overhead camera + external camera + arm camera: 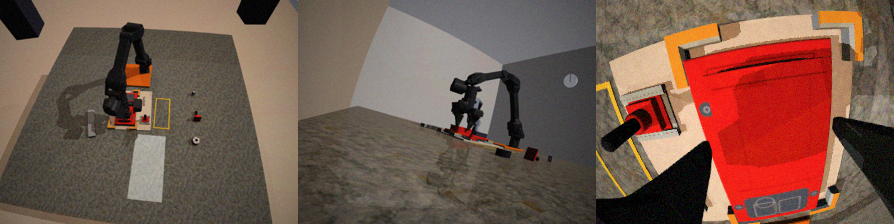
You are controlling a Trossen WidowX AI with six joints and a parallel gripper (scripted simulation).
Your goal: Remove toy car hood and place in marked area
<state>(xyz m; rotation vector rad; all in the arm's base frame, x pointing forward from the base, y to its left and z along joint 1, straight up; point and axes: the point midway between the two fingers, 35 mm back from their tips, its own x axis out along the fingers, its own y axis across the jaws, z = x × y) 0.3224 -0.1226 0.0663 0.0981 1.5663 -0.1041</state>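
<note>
Now: the grey mount 3 cm ahead of my gripper tip, 10 cm to the left of it and 1 cm below it. Round my gripper tip: grey bar (3 cm ahead, 19 cm to the right, 3 cm below).
</note>
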